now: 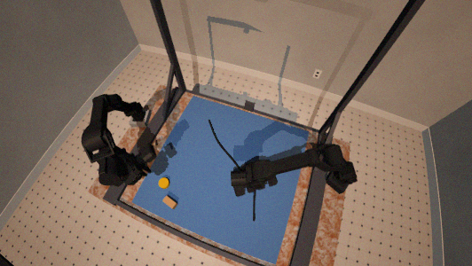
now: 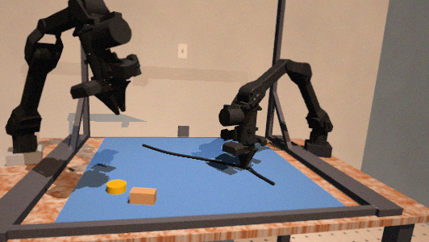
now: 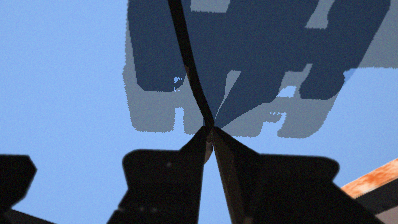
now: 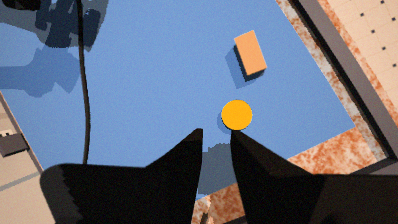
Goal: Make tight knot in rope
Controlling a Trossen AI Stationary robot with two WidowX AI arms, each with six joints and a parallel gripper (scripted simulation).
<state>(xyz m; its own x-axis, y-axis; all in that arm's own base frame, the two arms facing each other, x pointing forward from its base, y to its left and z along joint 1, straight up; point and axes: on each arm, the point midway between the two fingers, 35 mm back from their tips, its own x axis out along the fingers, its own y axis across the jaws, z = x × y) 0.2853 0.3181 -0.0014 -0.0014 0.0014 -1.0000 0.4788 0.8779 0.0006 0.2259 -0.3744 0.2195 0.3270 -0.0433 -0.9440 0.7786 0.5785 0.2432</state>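
The blue mat is 60 mm behind my left hand, 160 mm to the right of it and 40 mm below it. The rest, counted from my left hand: yellow disc (120 mm ahead, 410 mm to the right, 30 mm below); orange block (200 mm ahead, 340 mm to the right, 20 mm below).
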